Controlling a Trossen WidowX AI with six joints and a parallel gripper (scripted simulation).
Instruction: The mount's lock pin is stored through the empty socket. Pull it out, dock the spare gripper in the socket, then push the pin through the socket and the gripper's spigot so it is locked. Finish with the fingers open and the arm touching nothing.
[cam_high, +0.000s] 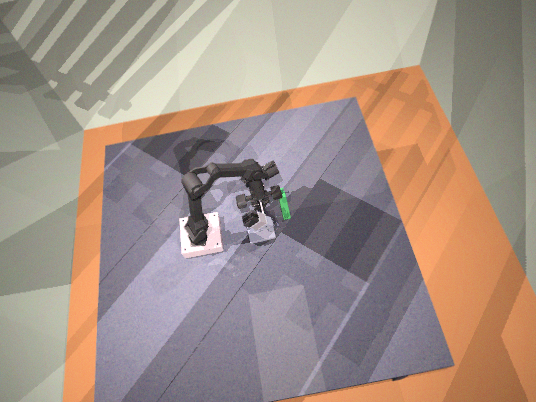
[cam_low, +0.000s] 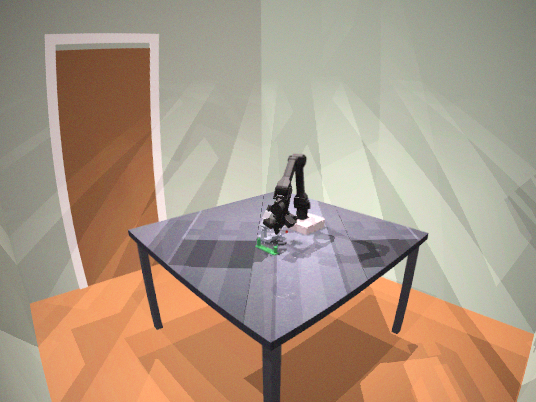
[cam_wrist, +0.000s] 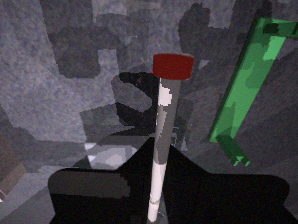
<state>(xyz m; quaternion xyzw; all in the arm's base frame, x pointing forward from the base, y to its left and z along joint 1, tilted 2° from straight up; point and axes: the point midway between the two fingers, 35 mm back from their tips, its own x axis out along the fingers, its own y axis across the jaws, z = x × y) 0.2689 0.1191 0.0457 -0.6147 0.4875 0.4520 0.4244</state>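
Right now my gripper tip is 8 cm to the left of the grey mount. Round my gripper tip: green bracket (9 cm ahead, 4 cm to the left, 3 cm below); then spare gripper (2 cm behind, 8 cm to the right, 7 cm above).
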